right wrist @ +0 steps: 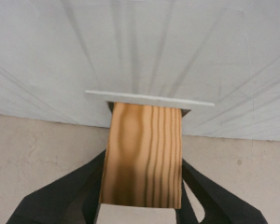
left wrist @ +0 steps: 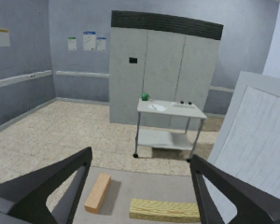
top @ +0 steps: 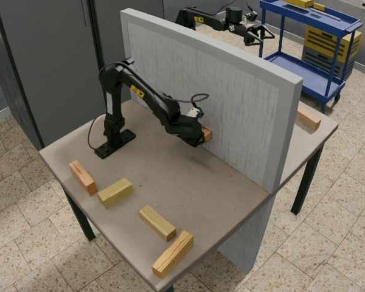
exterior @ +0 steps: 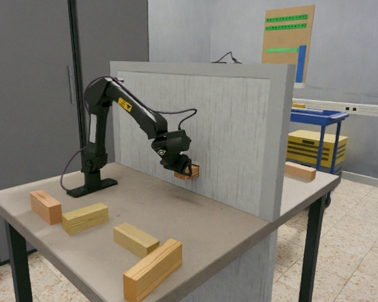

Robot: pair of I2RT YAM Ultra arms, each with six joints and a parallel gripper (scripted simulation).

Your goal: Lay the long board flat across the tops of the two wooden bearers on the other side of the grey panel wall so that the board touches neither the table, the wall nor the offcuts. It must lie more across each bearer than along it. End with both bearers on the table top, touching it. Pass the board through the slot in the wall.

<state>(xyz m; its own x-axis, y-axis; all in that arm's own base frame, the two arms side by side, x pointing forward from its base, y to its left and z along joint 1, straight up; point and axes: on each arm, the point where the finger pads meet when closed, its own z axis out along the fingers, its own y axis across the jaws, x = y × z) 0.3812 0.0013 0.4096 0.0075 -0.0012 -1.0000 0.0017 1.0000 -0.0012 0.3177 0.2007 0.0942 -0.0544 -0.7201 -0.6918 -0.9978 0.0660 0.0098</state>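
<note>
My left hand is 320 mm above the long board, 260 mm to the left of it and 40 mm past it. Also, from my left hand: yellow bearer 390 mm below, 140 mm ahead, 130 mm to the right.
</note>
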